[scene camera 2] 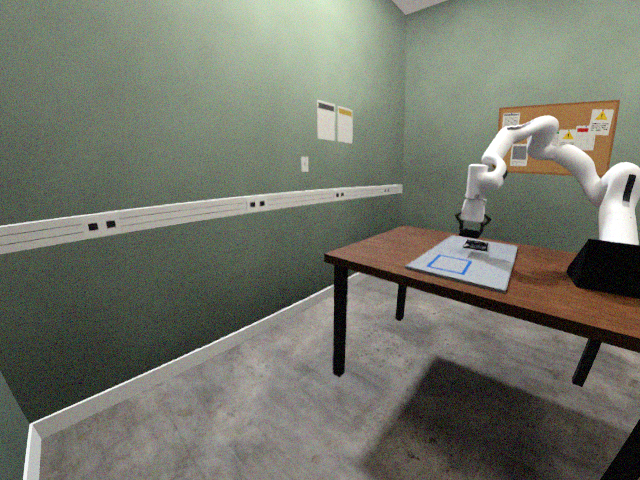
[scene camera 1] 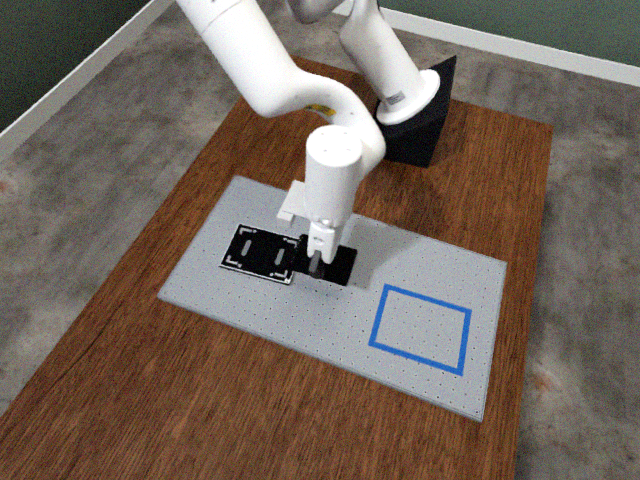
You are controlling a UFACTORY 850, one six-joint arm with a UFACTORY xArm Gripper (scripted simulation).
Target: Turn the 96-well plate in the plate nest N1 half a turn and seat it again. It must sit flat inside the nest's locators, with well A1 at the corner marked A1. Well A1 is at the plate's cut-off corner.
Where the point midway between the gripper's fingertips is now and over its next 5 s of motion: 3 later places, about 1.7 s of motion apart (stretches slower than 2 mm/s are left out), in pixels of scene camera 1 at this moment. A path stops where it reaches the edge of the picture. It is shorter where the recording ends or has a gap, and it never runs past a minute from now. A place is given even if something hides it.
The gripper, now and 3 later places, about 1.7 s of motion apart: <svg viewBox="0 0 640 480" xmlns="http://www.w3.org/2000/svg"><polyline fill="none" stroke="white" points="323,258 388,289 429,312 423,323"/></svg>
